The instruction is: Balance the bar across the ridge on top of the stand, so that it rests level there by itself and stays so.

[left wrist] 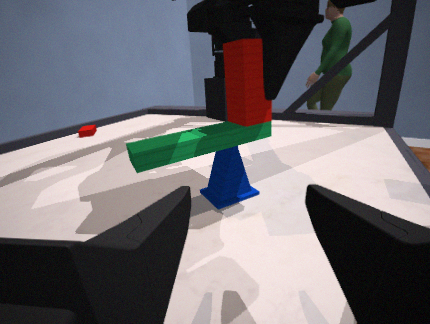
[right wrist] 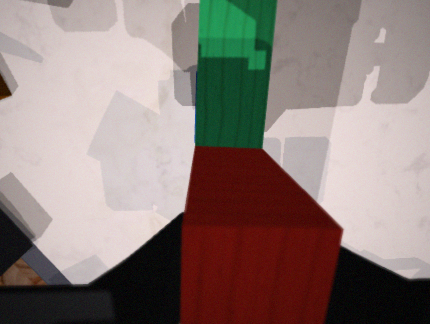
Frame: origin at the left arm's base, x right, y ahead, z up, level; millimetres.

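Seen in the pictures: left gripper, fingertip midpoint: (left wrist: 248, 194); right gripper, fingertip midpoint: (left wrist: 257, 98) (right wrist: 230, 220).
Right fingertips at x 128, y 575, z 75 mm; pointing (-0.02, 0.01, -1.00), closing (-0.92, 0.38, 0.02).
Offsets run from my right fingertips to a thing's top centre.
The green bar (left wrist: 190, 145) (right wrist: 232, 100) has a tall red block {dz +55, dx -5, dy -11 mm} (left wrist: 245, 82) (right wrist: 260, 275) standing upright at one end. The blue stand (left wrist: 228, 177) is on the table under the bar, nearer the red block's end; a thin sliver of it shows at the bar's left edge in the right wrist view. The bar hides the ridge, so contact and exact level cannot be told. My right gripper (left wrist: 257, 98) (right wrist: 230, 220) is shut on the red block, its fingers on either side. My left gripper (left wrist: 248, 194) is open and empty, with the stand beyond its fingertips.
A small red block {dz -85, dx -503, dy +42 mm} (left wrist: 87, 131) lies on the table at the far left in the left wrist view. The dark table edge (left wrist: 185, 111) runs along the back. A dark frame post (left wrist: 395, 65) and a person in green (left wrist: 337, 50) are behind the table at the right.
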